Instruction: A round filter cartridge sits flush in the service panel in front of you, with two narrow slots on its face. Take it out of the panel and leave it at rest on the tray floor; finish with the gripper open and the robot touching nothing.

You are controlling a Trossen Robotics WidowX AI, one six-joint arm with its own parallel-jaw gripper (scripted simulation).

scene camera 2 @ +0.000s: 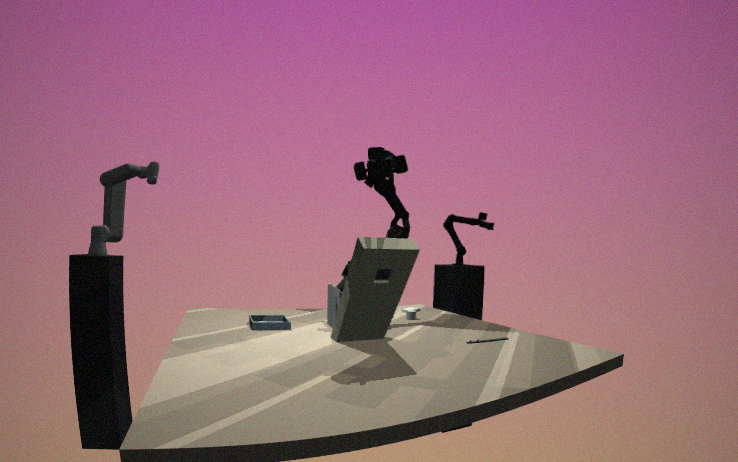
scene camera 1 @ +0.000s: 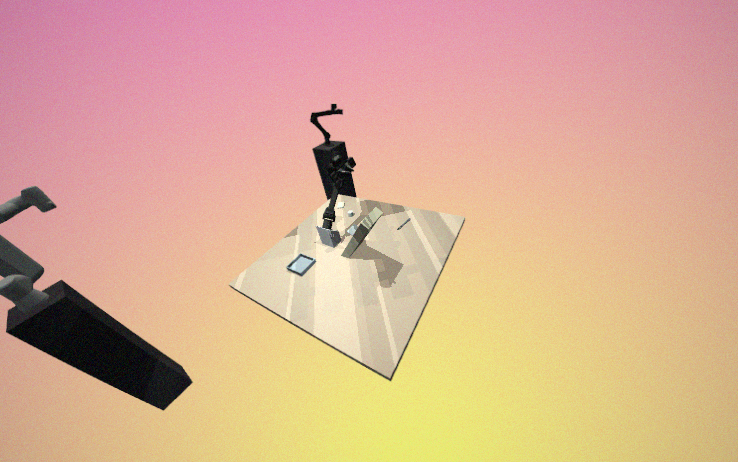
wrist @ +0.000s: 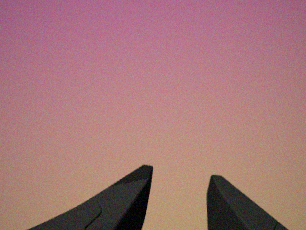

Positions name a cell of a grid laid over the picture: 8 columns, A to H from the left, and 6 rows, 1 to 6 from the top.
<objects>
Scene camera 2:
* my gripper: E3
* service panel: E4
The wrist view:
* my gripper: E5
</objects>
